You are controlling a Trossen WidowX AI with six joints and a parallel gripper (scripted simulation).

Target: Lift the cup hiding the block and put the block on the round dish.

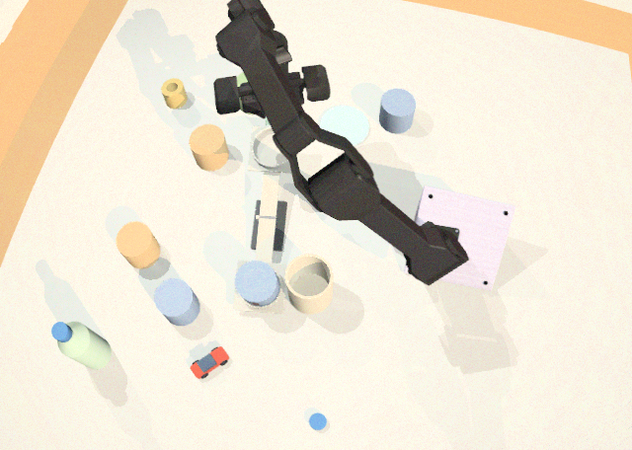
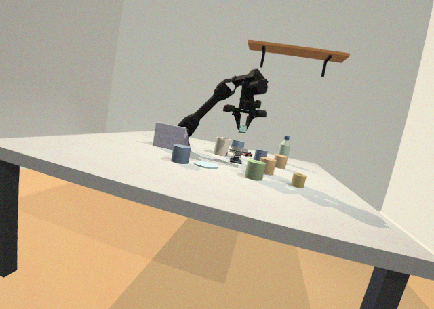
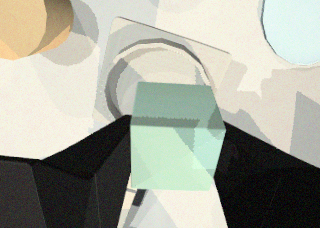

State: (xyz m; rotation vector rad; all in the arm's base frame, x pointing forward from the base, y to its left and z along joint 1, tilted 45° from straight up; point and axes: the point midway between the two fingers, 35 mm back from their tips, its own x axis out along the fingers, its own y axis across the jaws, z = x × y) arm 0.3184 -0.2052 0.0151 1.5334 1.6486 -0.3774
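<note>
Right now the round pale dish is 160 mm below my gripper tip, 110 mm to the right of it and 110 mm behind it. Also, from my gripper tip: balance (140 mm to the left, 130 mm below, 10 mm behind); then green cylinder (130 mm below, 120 mm to the right, 90 mm ahead); then pale green block (10 mm above).
</note>
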